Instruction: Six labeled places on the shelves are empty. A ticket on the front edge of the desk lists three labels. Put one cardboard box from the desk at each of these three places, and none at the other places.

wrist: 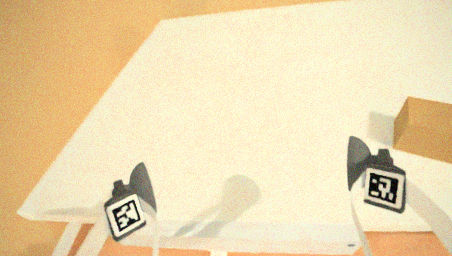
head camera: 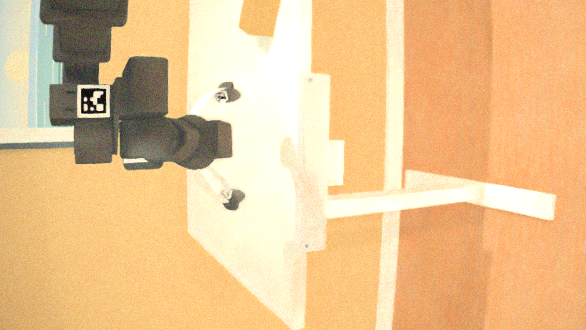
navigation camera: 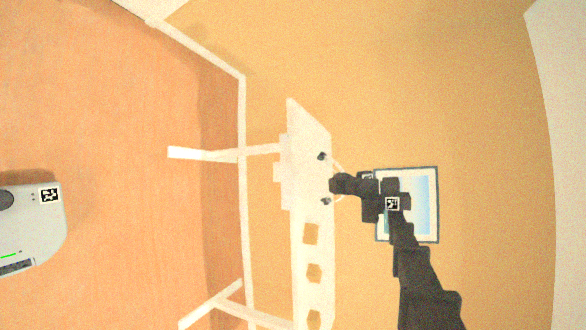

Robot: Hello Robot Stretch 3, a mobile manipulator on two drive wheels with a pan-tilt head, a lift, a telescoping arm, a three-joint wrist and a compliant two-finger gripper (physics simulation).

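Frame: origin at the robot's base, x ahead, y left, z up, level; millimetres.
Where they show: gripper, fingertip midpoint: (head camera: 233, 146) (navigation camera: 321, 178).
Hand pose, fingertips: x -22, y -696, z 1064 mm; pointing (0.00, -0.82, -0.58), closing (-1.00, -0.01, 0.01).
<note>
Each offset is from my fingertips to the top centre of the thing. "spot": to the spot under its first point. Level surfaces: height alone.
My gripper (head camera: 230, 146) (navigation camera: 324, 178) (wrist: 246, 167) is open and empty, over the end part of the white desk {114 mm down} (head camera: 250, 260) (navigation camera: 307, 130) (wrist: 250, 90). A cardboard box {264 mm back, 84 mm right, 64 mm down} (head camera: 259, 16) (navigation camera: 310, 234) (wrist: 425, 130) stands on the desk beside the gripper, past the right finger in the wrist view. A second box {476 mm back, 96 mm right, 64 mm down} (navigation camera: 314, 273) and a third box {723 mm back, 52 mm right, 64 mm down} (navigation camera: 313, 320) stand farther along the desk. A pale panel {32 mm ahead, 6 mm left, 114 mm down} (head camera: 312, 165) (navigation camera: 285, 190) (wrist: 300, 245) with dark dots at its corners is on the desk's front edge; no labels are readable on it. The shelves do not show.
A smaller pale plate {spot: 32 mm ahead, 7 mm left, 188 mm down} (head camera: 336, 162) (navigation camera: 277, 171) sticks out below the panel. A desk leg (head camera: 515, 200) (navigation camera: 185, 152) reaches out over the floor. A framed picture (head camera: 15, 65) (navigation camera: 422, 205) hangs on the wall behind the arm. My light grey base (navigation camera: 30, 225) stands on the floor.
</note>
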